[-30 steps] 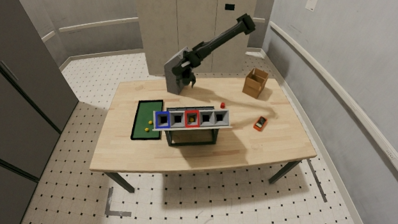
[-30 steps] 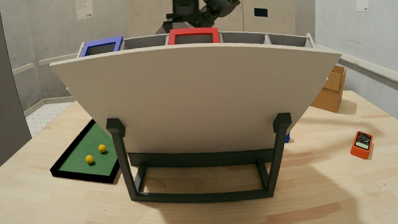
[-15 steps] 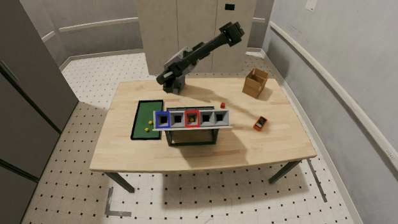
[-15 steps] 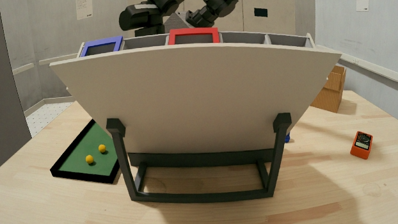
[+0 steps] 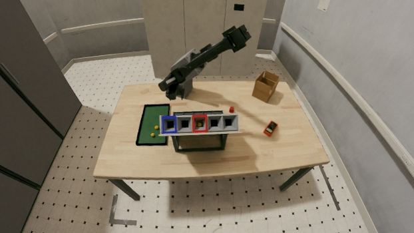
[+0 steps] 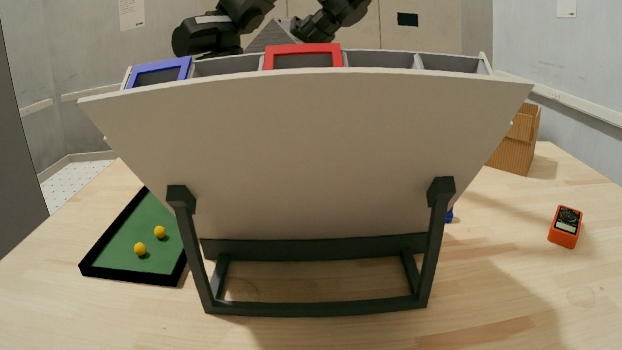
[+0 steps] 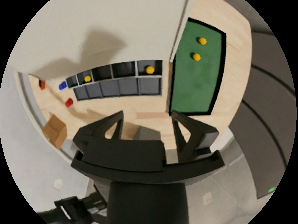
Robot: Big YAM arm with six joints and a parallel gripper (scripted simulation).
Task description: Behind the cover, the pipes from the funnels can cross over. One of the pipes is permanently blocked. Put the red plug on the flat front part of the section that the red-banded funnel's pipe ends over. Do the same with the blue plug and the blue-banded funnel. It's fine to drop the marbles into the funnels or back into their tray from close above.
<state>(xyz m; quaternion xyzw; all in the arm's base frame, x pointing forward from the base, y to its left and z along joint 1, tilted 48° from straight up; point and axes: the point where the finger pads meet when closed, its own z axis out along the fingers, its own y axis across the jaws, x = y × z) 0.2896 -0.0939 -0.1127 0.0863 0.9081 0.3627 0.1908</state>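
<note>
Right now the green tray is 50 mm ahead of my hand, 190 mm to the right of it and 190 mm below it. The rest, counted from my hand: stand leg (280 mm ahead, 10 mm to the right, 100 mm below); then pale cover (170 mm ahead, 140 mm to the left, 10 mm above); then blue plug (40 mm ahead, 410 mm to the left, 180 mm below).
</note>
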